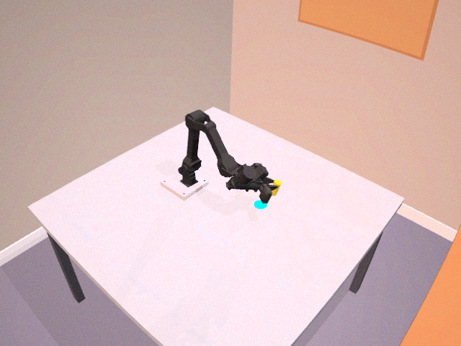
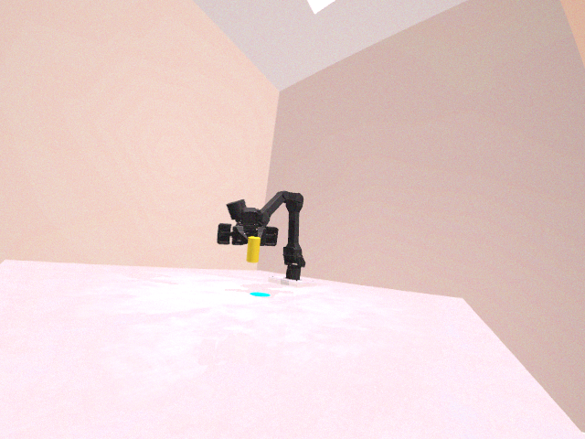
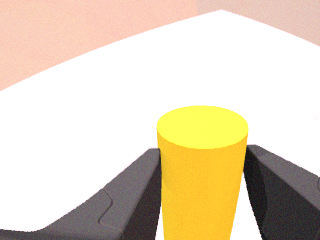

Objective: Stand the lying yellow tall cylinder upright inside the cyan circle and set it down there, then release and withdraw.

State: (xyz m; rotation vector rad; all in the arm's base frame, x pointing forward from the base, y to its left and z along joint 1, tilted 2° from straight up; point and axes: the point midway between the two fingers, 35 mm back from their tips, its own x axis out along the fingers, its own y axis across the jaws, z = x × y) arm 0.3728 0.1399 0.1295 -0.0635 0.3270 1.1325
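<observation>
The cyan circle is 150 mm below my gripper tip, 60 mm behind it and 20 mm to the right of it. The rest, counted from my gripper tip: yellow cylinder (20 mm below).
</observation>
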